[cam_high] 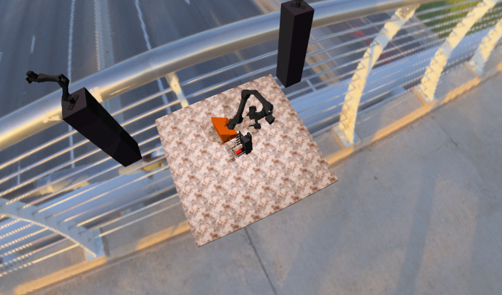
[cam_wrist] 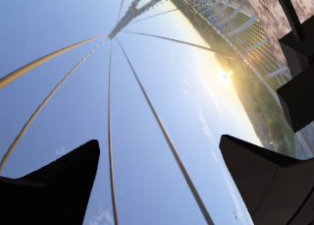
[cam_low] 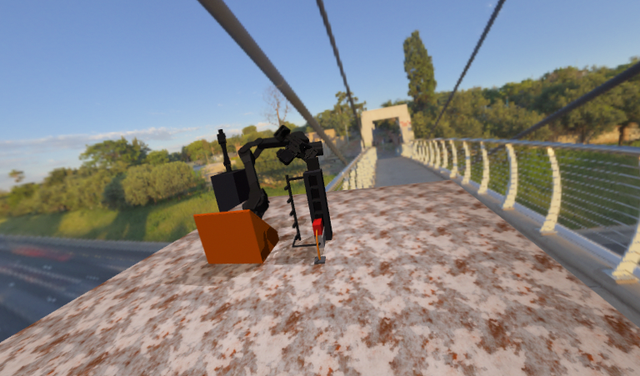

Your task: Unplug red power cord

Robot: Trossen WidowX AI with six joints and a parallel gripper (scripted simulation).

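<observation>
The red plug lies 70 mm ahead of my gripper tip, 120 mm to the right of it and 280 mm below it.
</observation>
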